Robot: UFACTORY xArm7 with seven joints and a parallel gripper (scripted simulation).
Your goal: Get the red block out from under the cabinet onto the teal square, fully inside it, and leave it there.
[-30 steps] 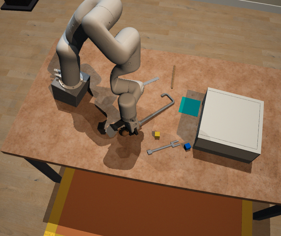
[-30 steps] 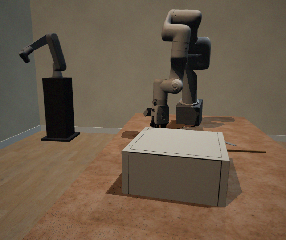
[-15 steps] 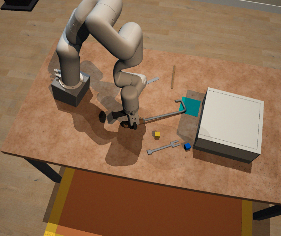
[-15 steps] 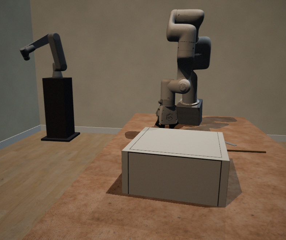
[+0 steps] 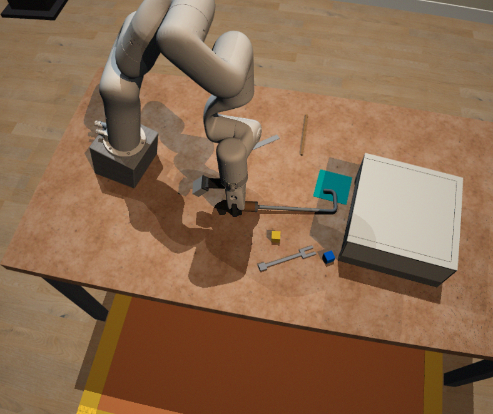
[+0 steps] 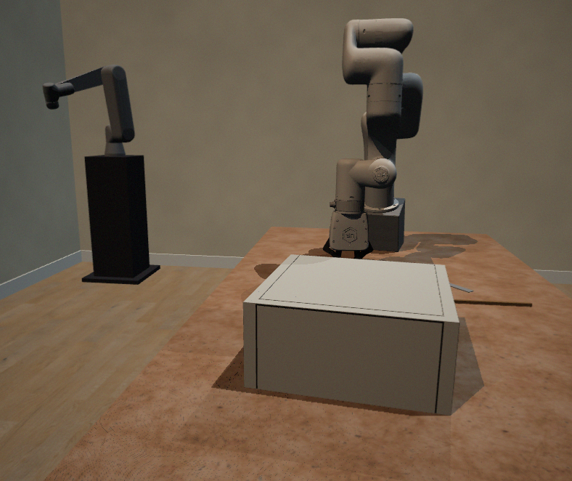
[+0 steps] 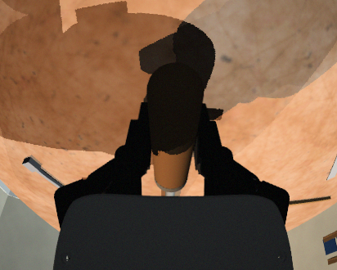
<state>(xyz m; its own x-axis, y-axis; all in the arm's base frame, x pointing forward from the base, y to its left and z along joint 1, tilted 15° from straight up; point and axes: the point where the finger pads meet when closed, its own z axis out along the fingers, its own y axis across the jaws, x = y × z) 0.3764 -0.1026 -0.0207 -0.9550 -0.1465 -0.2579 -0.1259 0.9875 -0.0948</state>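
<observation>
Now: hand 28 cm short of the teal square, 13 cm to the right of it and 2 cm above it. Also, from my hand: grey forked tool (17 cm ahead, 14 cm to the right, 2 cm below); then yellow cube (13 cm ahead, 8 cm to the right, 1 cm below); then grey hook tool (13 cm ahead, 5 cm to the left, 1 cm below).
</observation>
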